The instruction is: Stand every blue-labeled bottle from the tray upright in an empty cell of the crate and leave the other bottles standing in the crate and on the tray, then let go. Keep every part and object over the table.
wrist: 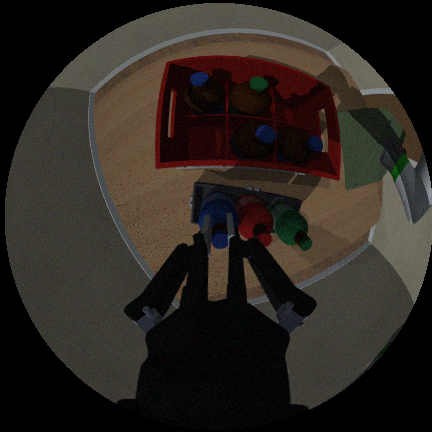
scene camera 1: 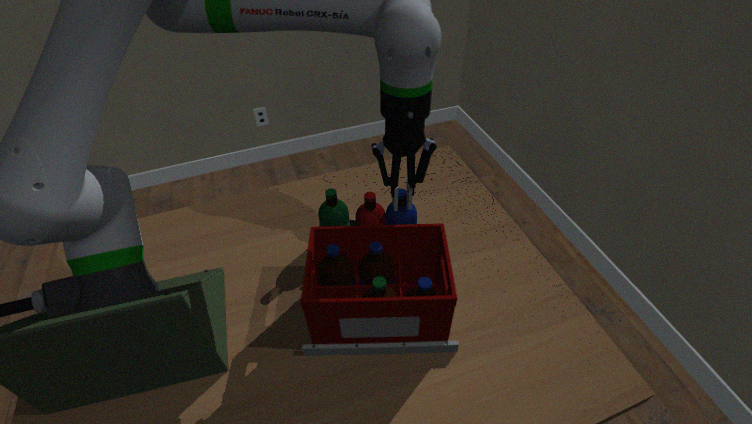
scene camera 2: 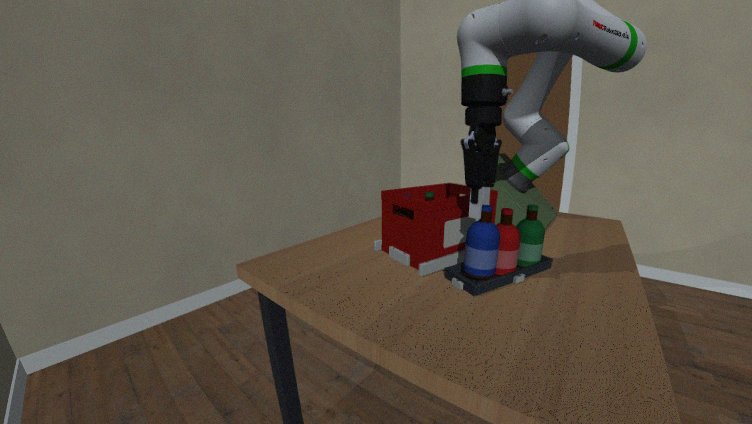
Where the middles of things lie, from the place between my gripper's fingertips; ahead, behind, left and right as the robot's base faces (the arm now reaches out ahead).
Right now the blue bottle [scene camera 2: 483, 237] is 1 cm ahead of my hand, 1 cm to the left of it and 5 cm below it. The rest, counted from my hand: green bottle [scene camera 2: 532, 232] 13 cm behind, 11 cm to the left, 7 cm below; then red bottle [scene camera 2: 509, 244] 5 cm behind, 5 cm to the left, 7 cm below; then pale strip [scene camera 1: 435, 346] 17 cm behind, 23 cm to the right, 13 cm below.
